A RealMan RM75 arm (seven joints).
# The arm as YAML. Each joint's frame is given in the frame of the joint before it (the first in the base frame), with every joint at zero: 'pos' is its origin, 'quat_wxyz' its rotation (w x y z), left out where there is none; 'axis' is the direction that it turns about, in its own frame. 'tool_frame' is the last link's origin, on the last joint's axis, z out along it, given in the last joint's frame.
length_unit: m
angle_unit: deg
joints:
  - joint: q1
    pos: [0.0, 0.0, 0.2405]
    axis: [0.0, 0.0, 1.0]
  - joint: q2
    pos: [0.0, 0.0, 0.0]
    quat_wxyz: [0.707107, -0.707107, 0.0, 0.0]
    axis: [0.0, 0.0, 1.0]
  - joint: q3
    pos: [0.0, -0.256, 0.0]
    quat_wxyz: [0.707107, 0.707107, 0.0, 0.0]
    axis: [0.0, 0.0, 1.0]
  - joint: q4
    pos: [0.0, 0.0, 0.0]
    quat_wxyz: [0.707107, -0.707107, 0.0, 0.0]
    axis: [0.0, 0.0, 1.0]
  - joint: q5
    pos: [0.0, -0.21, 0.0]
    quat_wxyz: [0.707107, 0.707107, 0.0, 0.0]
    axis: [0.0, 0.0, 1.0]
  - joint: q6
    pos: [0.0, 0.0, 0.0]
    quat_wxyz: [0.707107, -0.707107, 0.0, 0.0]
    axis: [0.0, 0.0, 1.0]
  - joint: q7
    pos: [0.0, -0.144, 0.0]
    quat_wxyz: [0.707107, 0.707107, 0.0, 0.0]
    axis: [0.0, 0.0, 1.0]
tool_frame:
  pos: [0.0, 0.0, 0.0]
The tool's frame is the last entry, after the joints.
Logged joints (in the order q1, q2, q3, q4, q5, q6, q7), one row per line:
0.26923, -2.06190, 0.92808, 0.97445, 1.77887, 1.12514, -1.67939
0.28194, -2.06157, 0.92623, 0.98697, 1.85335, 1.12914, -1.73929
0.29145, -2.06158, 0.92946, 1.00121, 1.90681, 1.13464, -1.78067
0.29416, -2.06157, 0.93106, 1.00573, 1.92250, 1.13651, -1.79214
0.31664, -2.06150, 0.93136, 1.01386, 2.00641, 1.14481, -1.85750
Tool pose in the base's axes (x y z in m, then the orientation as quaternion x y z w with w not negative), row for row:
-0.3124, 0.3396, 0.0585, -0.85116, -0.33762, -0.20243, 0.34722
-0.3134, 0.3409, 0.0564, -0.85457, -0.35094, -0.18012, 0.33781
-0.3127, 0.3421, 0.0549, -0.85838, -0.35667, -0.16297, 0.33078
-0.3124, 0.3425, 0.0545, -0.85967, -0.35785, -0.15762, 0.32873
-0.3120, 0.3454, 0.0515, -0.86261, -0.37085, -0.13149, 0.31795
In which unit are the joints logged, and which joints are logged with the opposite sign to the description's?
The joints are logged in radians. Opposite sign: q1.
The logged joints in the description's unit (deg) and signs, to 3 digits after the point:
-15.426, -118.138, 53.175, 55.832, 101.922, 64.466, -96.222
-16.154, -118.119, 53.069, 56.549, 106.189, 64.695, -99.654
-16.699, -118.120, 53.254, 57.365, 109.252, 65.010, -102.025
-16.854, -118.119, 53.346, 57.624, 110.151, 65.117, -102.682
-18.142, -118.115, 53.363, 58.090, 114.959, 65.593, -106.427

